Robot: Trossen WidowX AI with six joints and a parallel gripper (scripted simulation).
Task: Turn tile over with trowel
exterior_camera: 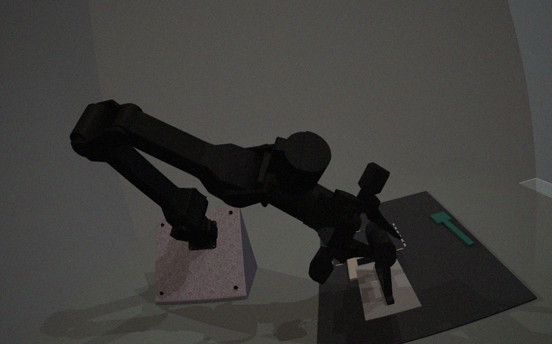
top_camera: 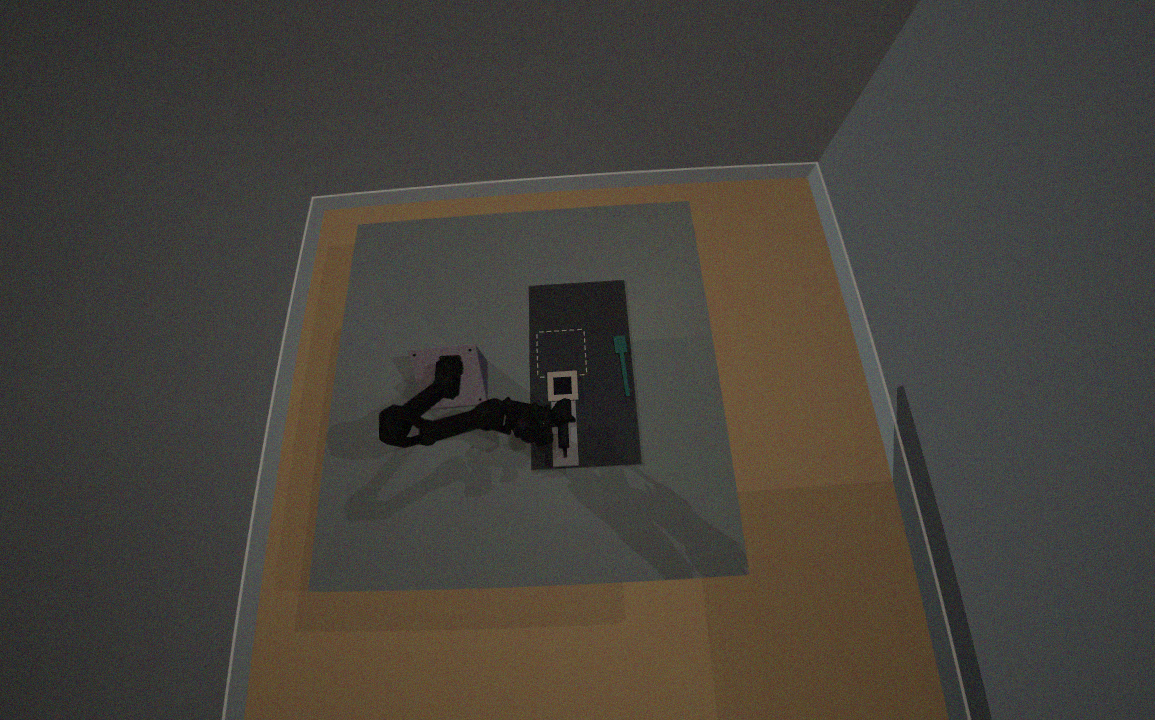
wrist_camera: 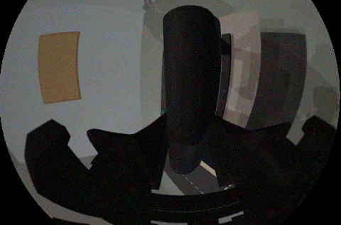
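Now: the tile 3 cm behind my gripper tip, 14 cm to the left of it and 9 cm below it. Also, from my gripper tip: dark mat (3 cm ahead, 19 cm to the left, 11 cm below); teal t-shaped piece (17 cm ahead, 22 cm to the left, 9 cm below); trowel (3 cm behind, 1 cm below).
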